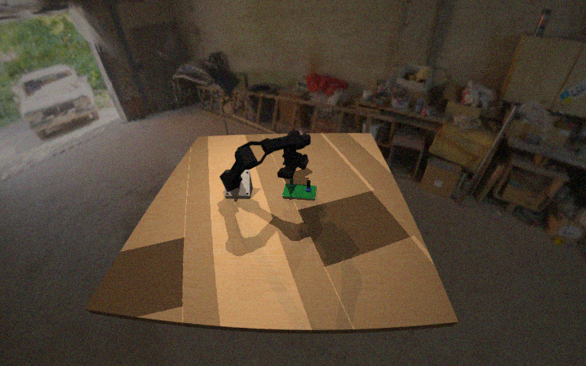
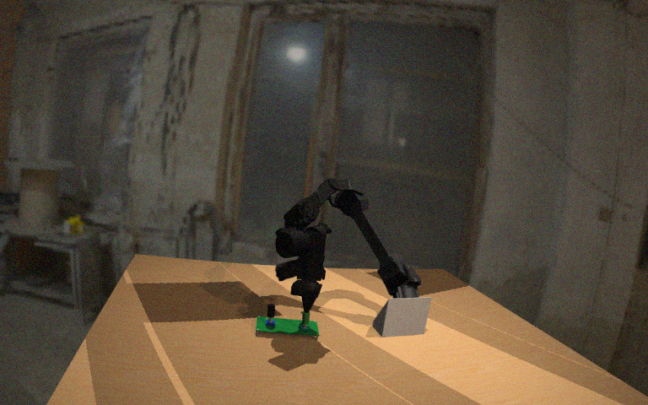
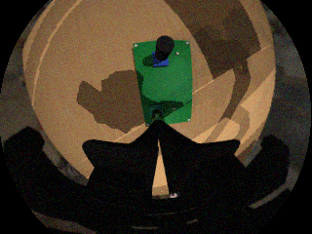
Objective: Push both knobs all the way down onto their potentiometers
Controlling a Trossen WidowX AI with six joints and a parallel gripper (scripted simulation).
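Right now my gripper tip is 1 cm above the green knob. Also, from my gripper tip: black knob 8 cm ahead, 3 cm to the right, 1 cm below.
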